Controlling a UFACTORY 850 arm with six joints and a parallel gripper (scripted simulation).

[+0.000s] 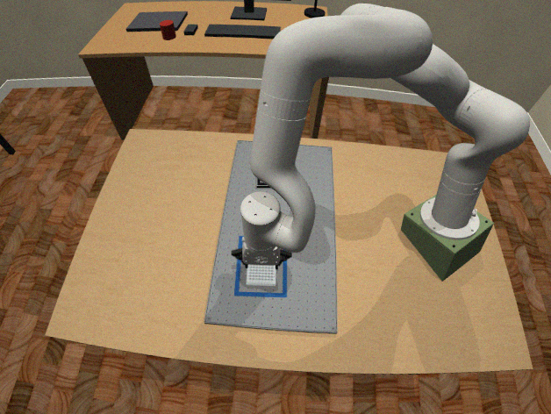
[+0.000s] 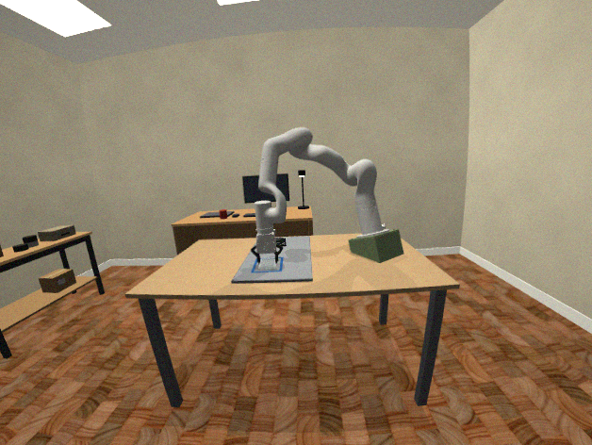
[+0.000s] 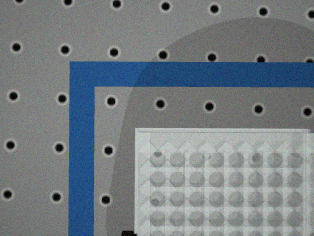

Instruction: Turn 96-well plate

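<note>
Now: the plate nest 4 cm ahead of my hand, 37 cm to the right of it and 1 cm below it. Round my hand: 96-well plate: 1 cm below.
</note>
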